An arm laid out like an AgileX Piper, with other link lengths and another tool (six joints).
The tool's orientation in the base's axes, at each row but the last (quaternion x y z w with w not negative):
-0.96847, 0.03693, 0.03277, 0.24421
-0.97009, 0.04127, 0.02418, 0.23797
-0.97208, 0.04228, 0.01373, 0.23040
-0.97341, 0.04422, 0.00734, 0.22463
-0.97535, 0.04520, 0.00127, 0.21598
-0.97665, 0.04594, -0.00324, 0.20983
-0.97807, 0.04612, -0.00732, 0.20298
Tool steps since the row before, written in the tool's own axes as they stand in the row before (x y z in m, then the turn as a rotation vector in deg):
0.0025, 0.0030, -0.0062, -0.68, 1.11, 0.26
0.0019, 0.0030, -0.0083, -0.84, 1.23, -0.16
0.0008, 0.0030, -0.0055, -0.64, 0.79, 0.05
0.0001, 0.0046, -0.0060, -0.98, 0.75, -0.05
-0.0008, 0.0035, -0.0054, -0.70, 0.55, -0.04
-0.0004, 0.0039, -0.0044, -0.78, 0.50, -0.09
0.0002, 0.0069, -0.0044, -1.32, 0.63, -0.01
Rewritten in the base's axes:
0.0025, -0.0057, 0.0038, -0.79, -0.81, -0.70
0.0018, -0.0066, 0.0058, -0.94, -1.10, -0.37
0.0006, -0.0052, 0.0035, -0.71, -0.63, -0.37
-0.0003, -0.0068, 0.0034, -1.04, -0.61, -0.25
-0.0012, -0.0054, 0.0034, -0.75, -0.45, -0.18
-0.0009, -0.0053, 0.0024, -0.82, -0.42, -0.11
-0.0005, -0.0081, 0.0013, -1.37, -0.46, -0.24

